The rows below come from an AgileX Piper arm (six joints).
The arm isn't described. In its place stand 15 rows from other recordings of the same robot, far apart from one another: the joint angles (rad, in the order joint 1, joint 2, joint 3, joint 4, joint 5, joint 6), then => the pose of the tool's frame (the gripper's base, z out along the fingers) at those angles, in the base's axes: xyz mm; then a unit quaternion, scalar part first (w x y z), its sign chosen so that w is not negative.
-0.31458 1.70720 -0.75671 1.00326 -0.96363 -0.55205 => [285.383 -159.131 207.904 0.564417 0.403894 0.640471 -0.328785]
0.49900 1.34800 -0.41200 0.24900 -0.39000 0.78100 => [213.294 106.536 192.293 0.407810 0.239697 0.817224 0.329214]
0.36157 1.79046 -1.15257 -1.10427 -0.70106 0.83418 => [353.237 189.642 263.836 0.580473 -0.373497 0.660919 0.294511]
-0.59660 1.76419 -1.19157 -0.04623 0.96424 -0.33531 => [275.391 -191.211 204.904 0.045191 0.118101 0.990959 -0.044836]
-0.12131 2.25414 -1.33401 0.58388 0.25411 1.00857 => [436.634 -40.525 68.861 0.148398 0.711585 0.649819 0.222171]
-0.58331 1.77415 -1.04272 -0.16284 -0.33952 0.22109 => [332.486 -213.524 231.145 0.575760 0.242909 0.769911 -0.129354]
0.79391 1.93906 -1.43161 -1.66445 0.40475 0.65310 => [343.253 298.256 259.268 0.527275 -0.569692 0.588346 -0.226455]
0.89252 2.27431 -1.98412 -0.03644 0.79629 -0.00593 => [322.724 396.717 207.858 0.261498 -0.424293 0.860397 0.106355]
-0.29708 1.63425 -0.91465 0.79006 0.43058 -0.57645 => [316.367 -68.633 201.463 0.313009 0.170856 0.926202 0.122408]
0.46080 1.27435 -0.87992 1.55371 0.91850 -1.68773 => [193.896 176.985 331.606 0.458133 -0.463551 0.619174 0.438016]
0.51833 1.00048 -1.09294 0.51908 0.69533 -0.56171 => [159.937 124.513 410.676 0.491688 -0.354325 0.761247 0.230651]
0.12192 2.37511 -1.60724 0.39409 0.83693 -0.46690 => [440.545 80.120 63.498 0.051237 -0.162728 0.975035 0.142130]
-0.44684 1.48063 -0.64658 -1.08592 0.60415 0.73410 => [206.200 -149.518 184.966 0.141371 0.149460 0.924311 -0.321443]
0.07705 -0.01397 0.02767 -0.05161 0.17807 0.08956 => [55.944 3.485 188.530 0.668342 -0.011165 0.742930 0.035345]
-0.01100 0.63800 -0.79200 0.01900 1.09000 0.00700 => [94.537 0.493 335.181 0.353212 0.009555 0.935454 0.008725]
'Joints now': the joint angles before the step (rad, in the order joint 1, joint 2, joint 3, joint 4, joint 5, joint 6). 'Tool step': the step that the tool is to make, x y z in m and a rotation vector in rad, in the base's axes. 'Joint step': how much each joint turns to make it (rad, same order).
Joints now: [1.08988 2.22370 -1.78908 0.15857 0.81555 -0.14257]
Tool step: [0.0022 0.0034 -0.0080 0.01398 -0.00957 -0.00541]
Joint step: [-0.00002 0.01945 -0.00036 -0.00002 -0.03637 0.00001]
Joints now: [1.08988 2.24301 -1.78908 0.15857 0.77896 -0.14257]
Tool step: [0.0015 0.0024 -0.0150 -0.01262 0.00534 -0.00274]
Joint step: [-0.00006 0.03237 -0.00036 0.00001 -0.01858 -0.00005]
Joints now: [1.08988 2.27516 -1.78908 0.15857 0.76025 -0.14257]
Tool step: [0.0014 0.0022 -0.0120 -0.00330 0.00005 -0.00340]
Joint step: [0.00005 0.02621 -0.00001 -0.00002 -0.02355 0.00006]
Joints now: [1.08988 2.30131 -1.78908 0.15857 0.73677 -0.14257]
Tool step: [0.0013 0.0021 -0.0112 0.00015 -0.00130 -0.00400]
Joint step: [0.00012 0.02465 -0.00009 0.00061 -0.02564 0.00021]
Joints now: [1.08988 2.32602 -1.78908 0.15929 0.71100 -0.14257]
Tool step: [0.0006 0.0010 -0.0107 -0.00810 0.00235 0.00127]
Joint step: [0.00005 0.02245 0.00044 0.00112 -0.01438 -0.00413]
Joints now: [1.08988 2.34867 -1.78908 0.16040 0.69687 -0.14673]
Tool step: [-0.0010 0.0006 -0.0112 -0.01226 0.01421 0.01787]
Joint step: [-0.00009 0.02310 0.00014 0.02152 -0.00246 -0.03094]
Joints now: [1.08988 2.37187 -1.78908 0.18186 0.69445 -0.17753]
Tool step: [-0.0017 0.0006 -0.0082 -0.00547 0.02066 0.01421]
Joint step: [-0.00003 0.01713 -0.00002 0.03121 0.00130 -0.03160]
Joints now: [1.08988 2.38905 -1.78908 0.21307 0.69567 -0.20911]
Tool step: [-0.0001 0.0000 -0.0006 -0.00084 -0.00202 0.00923]
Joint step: [-0.00007 0.00117 0.00018 0.00215 0.00000 -0.01123]
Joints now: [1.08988 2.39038 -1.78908 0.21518 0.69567 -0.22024]
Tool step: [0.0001 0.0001 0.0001 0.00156 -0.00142 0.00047]
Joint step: [-0.00003 -0.00018 0.00019 0.00001 -0.00197 -0.00094]
